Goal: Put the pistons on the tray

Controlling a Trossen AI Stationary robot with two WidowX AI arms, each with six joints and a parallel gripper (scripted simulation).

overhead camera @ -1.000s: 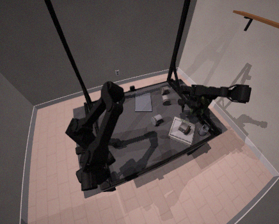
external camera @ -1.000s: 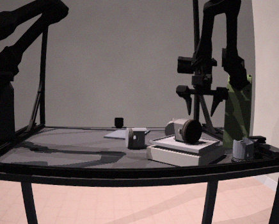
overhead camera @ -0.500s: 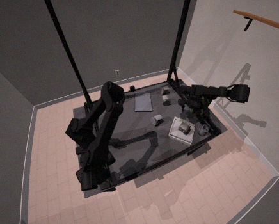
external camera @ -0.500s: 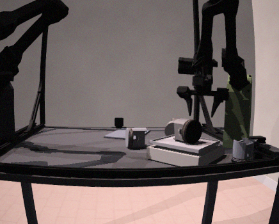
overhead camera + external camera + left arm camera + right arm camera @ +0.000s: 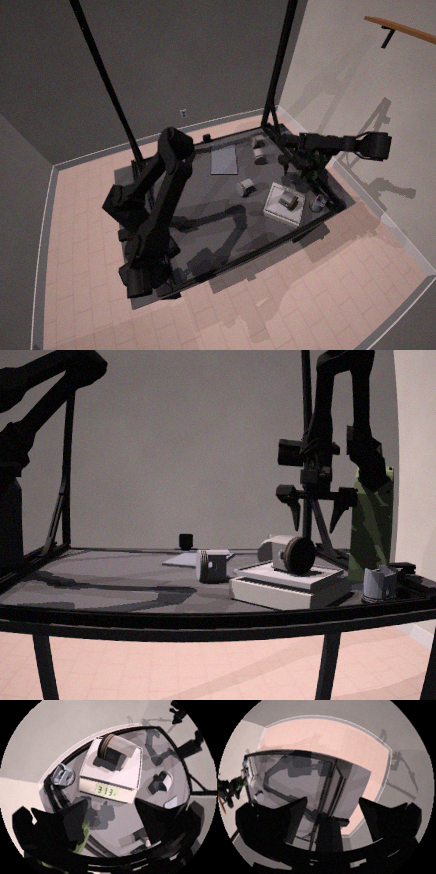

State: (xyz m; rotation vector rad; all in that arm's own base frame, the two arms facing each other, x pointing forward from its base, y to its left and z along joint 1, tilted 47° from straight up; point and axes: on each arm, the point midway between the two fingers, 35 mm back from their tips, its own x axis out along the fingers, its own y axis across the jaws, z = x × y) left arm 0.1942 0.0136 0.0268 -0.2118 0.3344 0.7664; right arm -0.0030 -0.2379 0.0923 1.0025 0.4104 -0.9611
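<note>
Now: left hand 110 mm above the white scale pan, 100 mm short of it and 80 mm to the left of it. Round my left hand: flat grey steel tray 310 mm behind, 250 mm to the right, 150 mm below; then piston 360 mm behind, 120 mm below, 10 mm to the right.
</note>
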